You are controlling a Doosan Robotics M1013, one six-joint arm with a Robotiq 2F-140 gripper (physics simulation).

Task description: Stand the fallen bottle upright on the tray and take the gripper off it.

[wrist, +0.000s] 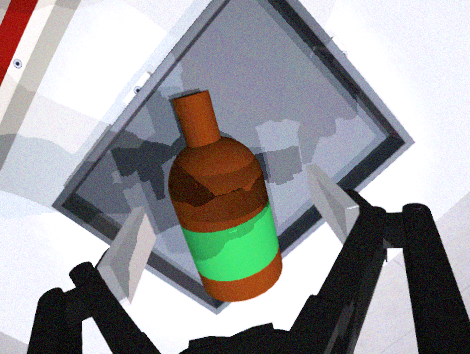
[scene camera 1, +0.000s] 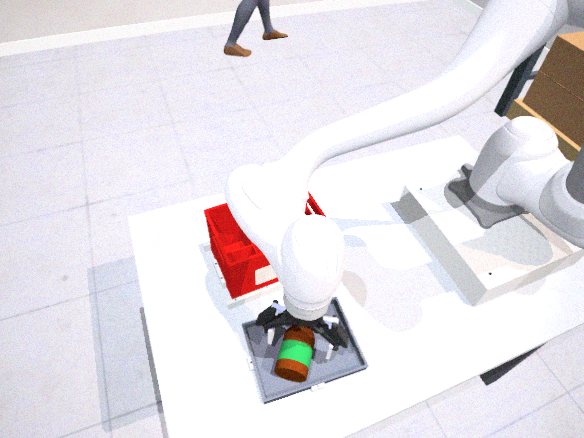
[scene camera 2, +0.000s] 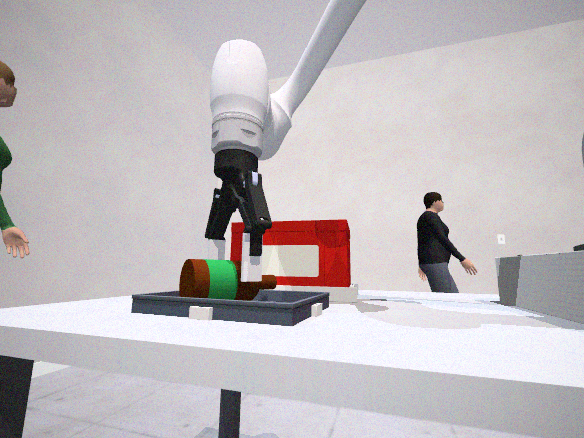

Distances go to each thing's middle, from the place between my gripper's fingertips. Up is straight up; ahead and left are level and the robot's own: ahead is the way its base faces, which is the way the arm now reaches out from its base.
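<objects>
My hand is 10 mm above the brown bottle [wrist: 216,185] now, and it's also 10 mm short of it.
</objects>
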